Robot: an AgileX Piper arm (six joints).
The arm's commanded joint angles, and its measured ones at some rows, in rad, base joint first. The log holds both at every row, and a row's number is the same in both.
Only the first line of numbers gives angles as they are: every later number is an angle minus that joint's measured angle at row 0.
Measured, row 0: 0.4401 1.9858 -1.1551 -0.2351 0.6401 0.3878
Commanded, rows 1 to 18: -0.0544 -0.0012 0.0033 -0.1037 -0.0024 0.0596; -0.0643 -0.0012 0.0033 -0.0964 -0.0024 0.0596; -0.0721 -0.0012 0.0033 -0.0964 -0.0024 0.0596; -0.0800 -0.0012 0.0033 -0.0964 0.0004 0.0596; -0.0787 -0.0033 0.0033 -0.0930 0.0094 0.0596; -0.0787 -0.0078 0.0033 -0.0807 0.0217 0.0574; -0.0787 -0.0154 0.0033 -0.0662 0.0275 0.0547; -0.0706 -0.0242 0.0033 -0.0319 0.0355 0.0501; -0.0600 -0.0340 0.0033 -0.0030 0.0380 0.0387; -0.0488 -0.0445 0.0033 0.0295 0.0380 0.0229; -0.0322 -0.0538 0.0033 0.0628 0.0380 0.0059; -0.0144 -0.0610 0.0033 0.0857 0.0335 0.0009; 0.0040 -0.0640 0.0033 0.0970 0.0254 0.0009; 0.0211 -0.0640 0.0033 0.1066 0.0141 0.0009; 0.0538 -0.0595 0.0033 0.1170 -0.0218 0.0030; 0.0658 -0.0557 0.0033 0.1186 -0.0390 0.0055; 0.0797 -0.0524 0.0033 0.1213 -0.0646 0.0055; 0.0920 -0.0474 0.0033 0.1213 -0.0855 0.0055
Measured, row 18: 0.0485 -0.0545 0.0017 0.1109 -0.0089 0.0125
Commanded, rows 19 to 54: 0.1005 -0.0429 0.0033 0.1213 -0.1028 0.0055; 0.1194 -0.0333 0.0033 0.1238 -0.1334 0.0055; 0.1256 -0.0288 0.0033 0.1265 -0.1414 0.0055; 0.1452 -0.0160 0.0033 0.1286 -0.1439 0.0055; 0.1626 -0.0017 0.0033 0.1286 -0.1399 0.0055; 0.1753 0.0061 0.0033 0.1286 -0.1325 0.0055; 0.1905 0.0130 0.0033 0.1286 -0.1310 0.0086; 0.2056 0.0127 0.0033 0.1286 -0.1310 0.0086; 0.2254 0.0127 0.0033 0.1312 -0.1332 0.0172; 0.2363 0.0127 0.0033 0.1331 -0.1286 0.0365; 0.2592 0.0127 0.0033 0.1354 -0.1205 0.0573; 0.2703 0.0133 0.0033 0.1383 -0.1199 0.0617; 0.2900 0.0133 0.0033 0.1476 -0.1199 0.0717; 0.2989 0.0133 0.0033 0.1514 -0.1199 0.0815; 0.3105 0.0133 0.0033 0.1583 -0.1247 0.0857; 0.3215 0.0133 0.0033 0.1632 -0.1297 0.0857; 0.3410 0.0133 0.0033 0.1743 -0.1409 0.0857; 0.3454 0.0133 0.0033 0.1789 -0.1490 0.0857; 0.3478 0.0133 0.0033 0.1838 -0.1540 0.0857; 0.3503 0.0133 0.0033 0.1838 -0.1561 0.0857; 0.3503 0.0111 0.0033 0.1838 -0.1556 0.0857; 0.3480 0.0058 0.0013 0.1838 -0.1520 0.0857; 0.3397 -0.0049 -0.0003 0.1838 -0.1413 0.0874; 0.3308 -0.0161 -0.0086 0.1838 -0.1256 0.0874; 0.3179 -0.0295 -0.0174 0.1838 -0.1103 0.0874; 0.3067 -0.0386 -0.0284 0.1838 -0.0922 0.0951; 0.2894 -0.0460 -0.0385 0.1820 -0.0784 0.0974; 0.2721 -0.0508 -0.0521 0.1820 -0.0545 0.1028; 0.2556 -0.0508 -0.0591 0.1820 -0.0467 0.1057; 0.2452 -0.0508 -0.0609 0.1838 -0.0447 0.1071; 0.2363 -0.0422 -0.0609 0.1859 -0.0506 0.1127; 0.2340 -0.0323 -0.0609 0.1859 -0.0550 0.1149; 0.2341 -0.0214 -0.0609 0.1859 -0.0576 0.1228; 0.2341 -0.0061 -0.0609 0.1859 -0.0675 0.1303; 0.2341 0.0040 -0.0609 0.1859 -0.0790 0.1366; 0.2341 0.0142 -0.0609 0.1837 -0.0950 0.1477
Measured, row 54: 0.2382 -0.0262 -0.0564 0.1881 -0.0651 0.1217
